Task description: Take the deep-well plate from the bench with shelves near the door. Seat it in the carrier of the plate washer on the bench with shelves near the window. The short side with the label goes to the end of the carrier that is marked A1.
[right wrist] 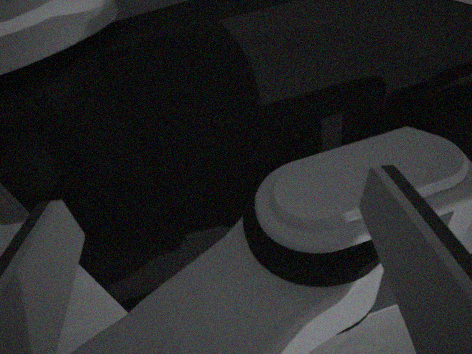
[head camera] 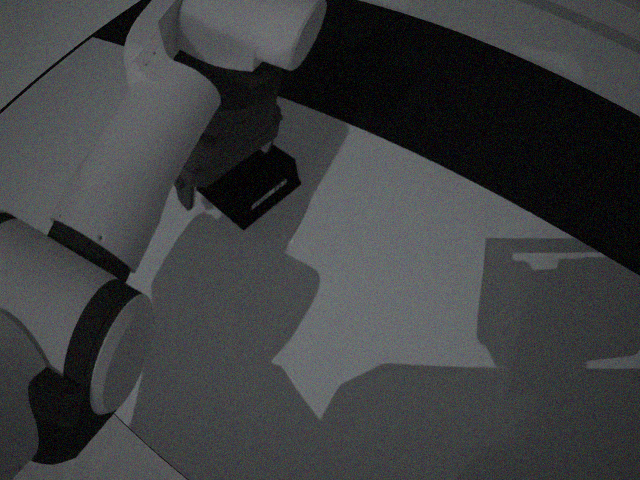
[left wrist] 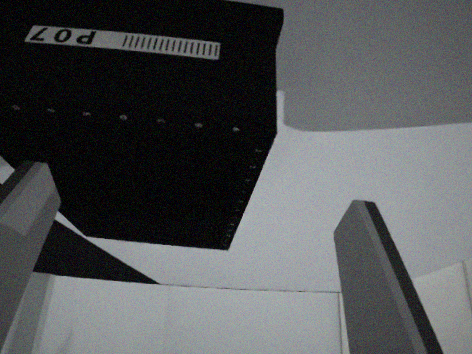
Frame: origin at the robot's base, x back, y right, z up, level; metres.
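Seen in the pictures: left gripper, between the fingertips: (head camera: 224, 173) (left wrist: 201, 200); right gripper, between the fingertips: (right wrist: 218, 203).
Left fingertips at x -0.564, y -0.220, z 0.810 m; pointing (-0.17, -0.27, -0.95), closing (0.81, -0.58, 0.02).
Observation:
Pixels of each thing's top centre, then the offset from my left fingertips to it. "pt": a spot on its surface instead. Level surfaces: height alone.
- black deep-well plate, centre of its top: (left wrist: 140, 204) (head camera: 230, 155) dz -0.004, dx -0.032, dy -0.003 m
- pale bench top, height of its surface: dz -0.046 m
- wide black curved band, a spot on its surface: (head camera: 439, 113) pt dz -0.047, dx -0.175, dy +0.227 m
- pale rounded robot part, a spot on its surface: (right wrist: 345, 185) pt dz -0.521, dx +0.818, dy +0.319 m
The black deep-well plate (head camera: 235, 198) (left wrist: 145, 185) rests on a pale bench top (head camera: 403, 299) (left wrist: 300, 200). Its white label, reading P07 with a bar code (head camera: 268, 193) (left wrist: 170, 48), is on the side facing lower right in the head view and at the top of the left wrist view. My left gripper (head camera: 235, 178) (left wrist: 201, 200) is open at the plate; part of the plate shows between the fingers and part is behind the finger at the left of its view. Nothing is gripped. My right gripper (right wrist: 218, 203) is open and empty. The plate washer and its carrier do not show.
A wide black curved band (head camera: 439, 113) crosses the upper right of the head view. Broad shadows (head camera: 232, 289) lie over the bench top. A pale rounded robot part (right wrist: 345, 185) shows behind the right gripper's fingers, with dark shapes beyond it.

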